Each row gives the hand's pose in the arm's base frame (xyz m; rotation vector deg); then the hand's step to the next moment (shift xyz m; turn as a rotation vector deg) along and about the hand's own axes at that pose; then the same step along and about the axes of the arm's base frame.
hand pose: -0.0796 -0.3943 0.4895 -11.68 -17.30 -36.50
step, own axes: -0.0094 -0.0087 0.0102 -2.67 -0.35 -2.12
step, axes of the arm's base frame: -0.0147 0.0012 0.0072 -1.80 0.61 -2.85
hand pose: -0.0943 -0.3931 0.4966 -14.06 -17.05 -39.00
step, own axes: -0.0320 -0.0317 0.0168 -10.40 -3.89 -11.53
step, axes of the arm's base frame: -0.0473 0.0000 0.0085 -8.02 -0.56 -13.84
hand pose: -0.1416 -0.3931 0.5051 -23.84 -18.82 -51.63
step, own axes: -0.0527 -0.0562 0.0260 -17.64 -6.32 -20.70
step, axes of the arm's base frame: -0.0786 0.0175 0.0111 -13.26 -1.35 -24.54
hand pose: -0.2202 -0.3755 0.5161 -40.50 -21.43 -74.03
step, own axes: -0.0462 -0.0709 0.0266 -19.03 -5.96 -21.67
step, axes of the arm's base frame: -0.0763 0.0441 0.0098 -13.40 -0.93 -26.21
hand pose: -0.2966 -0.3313 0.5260 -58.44 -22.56 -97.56
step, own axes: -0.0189 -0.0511 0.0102 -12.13 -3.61 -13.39
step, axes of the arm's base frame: -0.0401 0.0382 0.0022 -8.19 -0.37 -16.50
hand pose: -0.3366 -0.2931 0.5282 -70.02 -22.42 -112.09
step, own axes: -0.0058 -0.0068 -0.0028 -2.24 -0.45 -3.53
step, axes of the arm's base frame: -0.0055 0.0053 -0.0054 -2.01 -0.86 -3.60
